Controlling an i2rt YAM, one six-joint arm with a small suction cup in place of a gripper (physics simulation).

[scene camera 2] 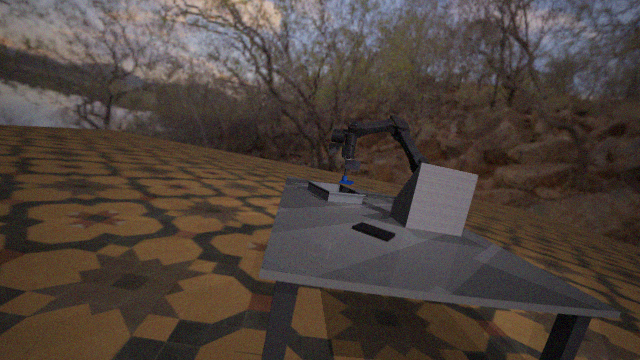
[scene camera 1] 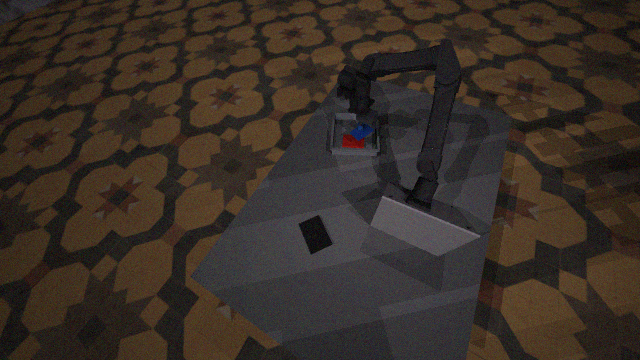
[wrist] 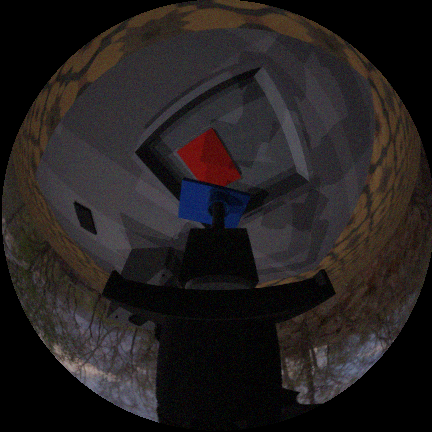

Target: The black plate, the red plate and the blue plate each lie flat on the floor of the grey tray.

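Seen in the pictures: end effector, tool point: (scene camera 2: 344,182) (scene camera 1: 360,130) (wrist: 217,194); arm's base, origin of the base link: (scene camera 2: 430,186) (scene camera 1: 419,200).
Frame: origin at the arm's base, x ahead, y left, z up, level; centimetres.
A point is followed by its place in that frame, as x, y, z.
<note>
My suction cup (scene camera 2: 345,177) (wrist: 218,206) {33.7, -25.7, -8.7} is shut on the blue plate (scene camera 1: 363,132) {31.3, -24.2, -7.5} (scene camera 2: 346,182) {33.2, -20.5, -7.8} (wrist: 194,201) {33.6, -22.6, -7.7}, which hangs roughly level above the grey tray (scene camera 1: 355,152) {31.5, -18.0, -15.3} (scene camera 2: 345,198) {32.5, -17.5, -15.3} (wrist: 286,120) {43.2, -37.5, -14.3}. In the wrist view the blue plate overlaps the near edge of the red plate (scene camera 1: 352,142) {35.8, -23.3, -16.2} (wrist: 207,155) {37.5, -24.4, -16.2}. The red plate lies flat on the tray's floor and is hidden in scene camera 2. The black plate (scene camera 1: 315,234) {27.0, 23.9, -16.6} (scene camera 2: 373,231) {28.0, 25.8, -16.6} (wrist: 85,218) {27.7, 21.7, -16.6} lies flat on the table, outside the tray.
A large pale box (scene camera 1: 422,226) {-3.6, 8.4, 1.4} (scene camera 2: 442,200) {-2.3, 8.5, -3.8} stands on the table beside the arm's base, nearer the black plate than the tray. The tray's raised walls surround the red plate. The tray stands near one edge of the grey table (scene camera 1: 320,300) {13.4, 42.0, -17.5} (scene camera 2: 320,260) {46.8, 52.9, -17.5}.
</note>
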